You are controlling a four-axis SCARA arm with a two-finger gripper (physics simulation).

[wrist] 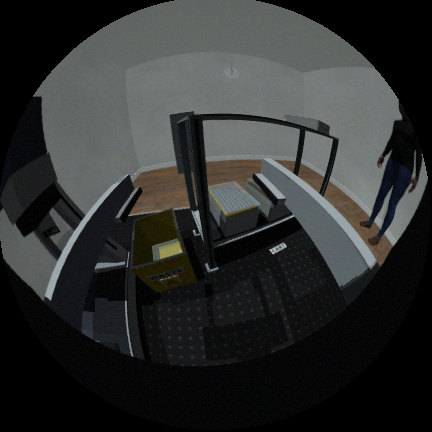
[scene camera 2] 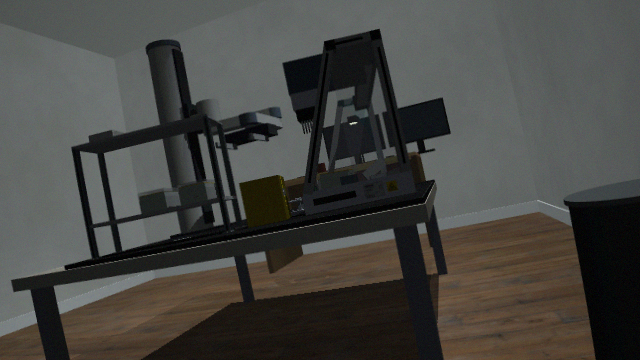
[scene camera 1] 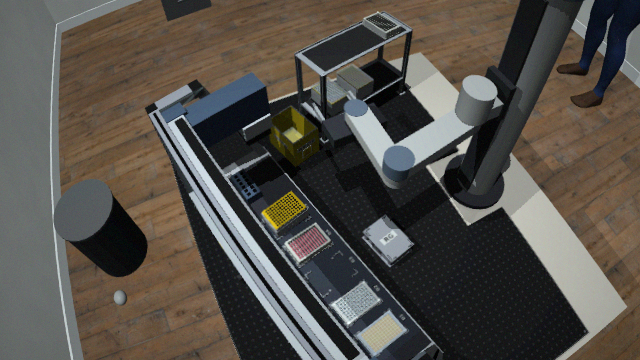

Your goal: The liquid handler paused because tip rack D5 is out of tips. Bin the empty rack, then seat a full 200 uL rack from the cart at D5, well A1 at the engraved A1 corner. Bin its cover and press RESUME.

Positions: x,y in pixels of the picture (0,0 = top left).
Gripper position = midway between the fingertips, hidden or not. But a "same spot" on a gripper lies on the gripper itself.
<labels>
my gripper: wrist; scene camera 2; scene camera 1 331,98
tan rack: scene camera 1 386,329; not seen in the wrist view (out of frame)
same spot on my gripper: (wrist: 352,264) = (scene camera 2: 232,145)
</labels>
